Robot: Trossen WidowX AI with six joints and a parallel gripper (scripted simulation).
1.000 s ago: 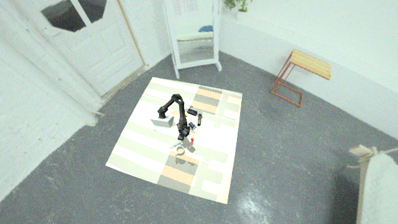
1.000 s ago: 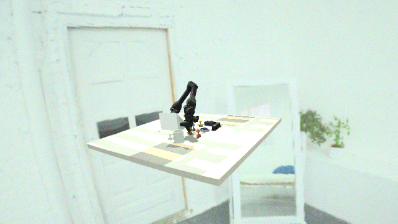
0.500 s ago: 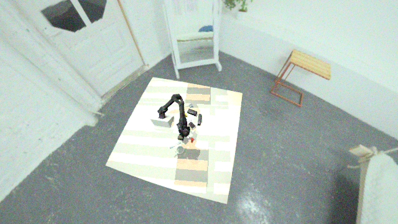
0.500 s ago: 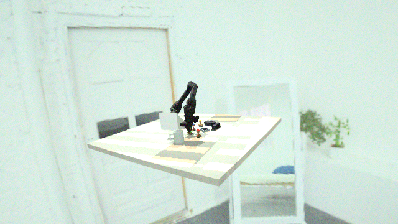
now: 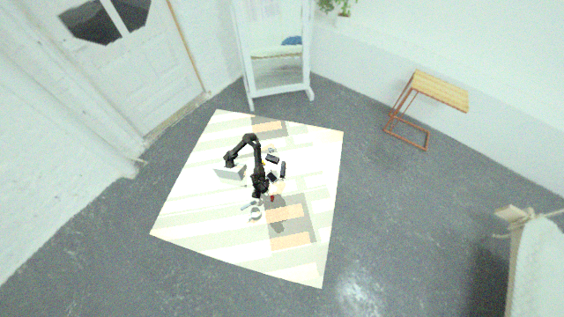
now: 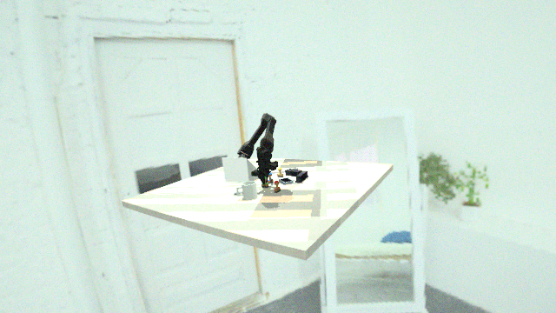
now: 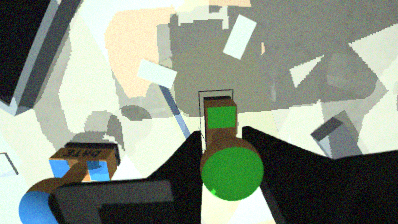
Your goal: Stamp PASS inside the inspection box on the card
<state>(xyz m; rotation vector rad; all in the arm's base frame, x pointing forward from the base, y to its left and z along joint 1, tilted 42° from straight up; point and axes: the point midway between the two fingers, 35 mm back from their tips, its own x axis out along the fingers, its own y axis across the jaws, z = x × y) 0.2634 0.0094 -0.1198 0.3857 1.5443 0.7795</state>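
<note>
The black block is 110 mm ahead of my gripper tip, 230 mm to the left of it and 10 mm below it. The rest, counted from my gripper tip: green-topped stamp (right at my gripper tip); then blue-knobbed stamp (40 mm behind, 90 mm to the left, 10 mm below); then red stamp (120 mm ahead, 30 mm to the right, 10 mm below).
</note>
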